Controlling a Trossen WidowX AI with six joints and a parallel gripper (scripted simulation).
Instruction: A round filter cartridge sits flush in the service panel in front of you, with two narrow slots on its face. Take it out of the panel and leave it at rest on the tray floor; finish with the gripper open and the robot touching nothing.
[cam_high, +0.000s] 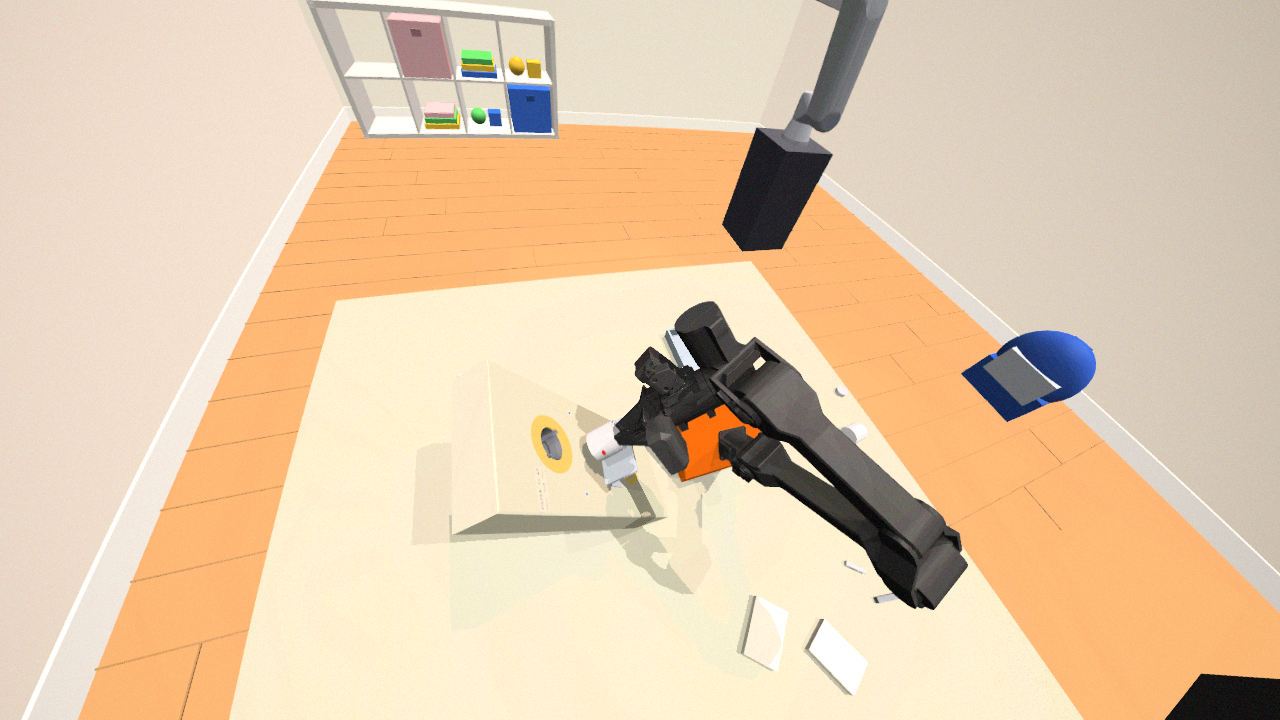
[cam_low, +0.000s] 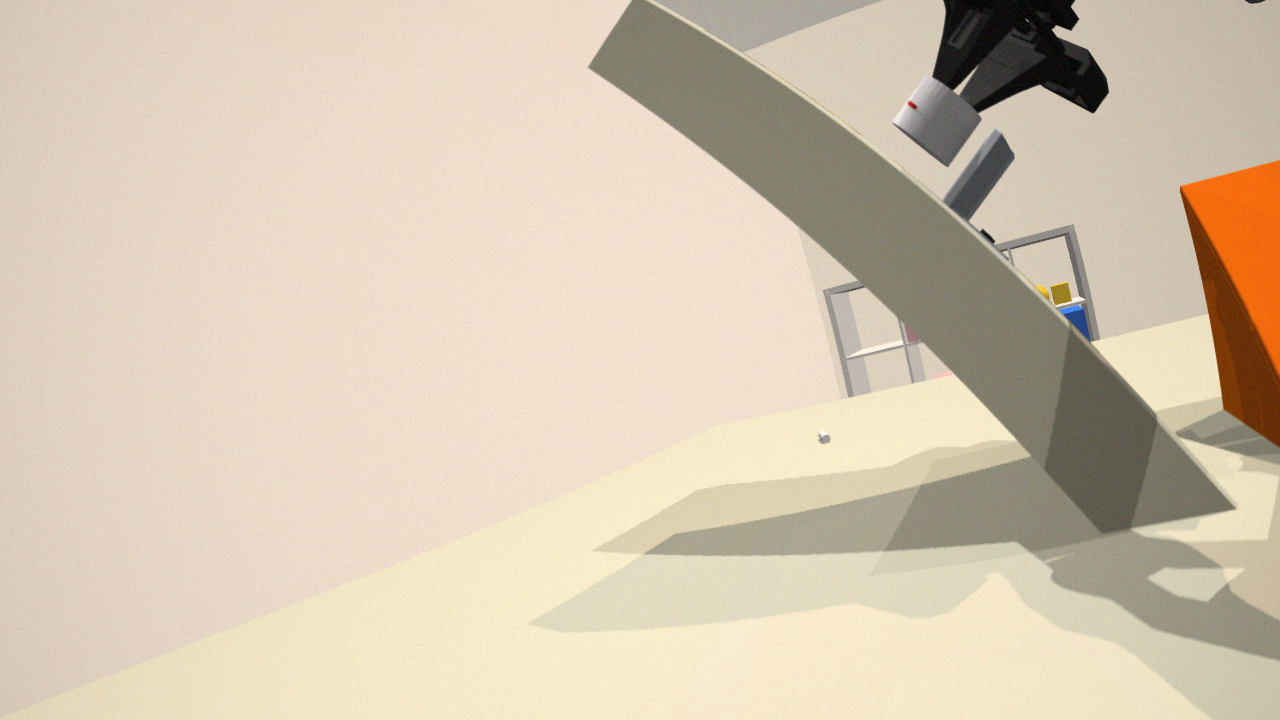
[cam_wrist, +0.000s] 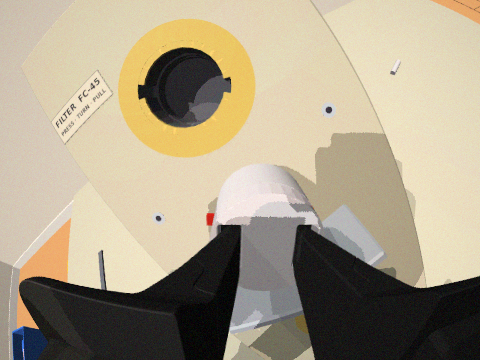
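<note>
Right now the round grey filter cartridge is 10 mm below my gripper tip and 10 mm ahead of it. Also, from my gripper tip: grey tray 340 mm behind, 290 mm to the right, 240 mm below.
</note>
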